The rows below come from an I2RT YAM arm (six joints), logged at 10 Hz.
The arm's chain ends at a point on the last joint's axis. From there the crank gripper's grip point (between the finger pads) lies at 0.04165 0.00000 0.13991 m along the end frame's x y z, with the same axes.
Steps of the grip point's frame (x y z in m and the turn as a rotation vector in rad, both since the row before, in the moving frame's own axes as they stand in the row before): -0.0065 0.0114 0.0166 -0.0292 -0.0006 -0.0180; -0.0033 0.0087 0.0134 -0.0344 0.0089 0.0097; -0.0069 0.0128 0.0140 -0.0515 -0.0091 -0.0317; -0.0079 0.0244 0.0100 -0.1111 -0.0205 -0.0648; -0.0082 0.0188 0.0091 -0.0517 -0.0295 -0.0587; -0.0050 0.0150 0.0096 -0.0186 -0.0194 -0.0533; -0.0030 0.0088 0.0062 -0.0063 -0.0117 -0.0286; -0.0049 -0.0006 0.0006 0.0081 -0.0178 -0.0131
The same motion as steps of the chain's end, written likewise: -0.0064 0.0081 0.0166 -0.0292 -0.0006 -0.0180; -0.0045 0.0035 0.0139 -0.0344 0.0089 0.0097; -0.0057 0.0069 0.0138 -0.0515 -0.0091 -0.0317; -0.0054 0.0115 0.0099 -0.1111 -0.0205 -0.0648; -0.0042 0.0139 0.0081 -0.0517 -0.0295 -0.0587; -0.0023 0.0145 0.0088 -0.0186 -0.0194 -0.0533; -0.0014 0.0091 0.0057 -0.0063 -0.0117 -0.0286; -0.0024 0.0011 -0.0001 0.0081 -0.0178 -0.0131
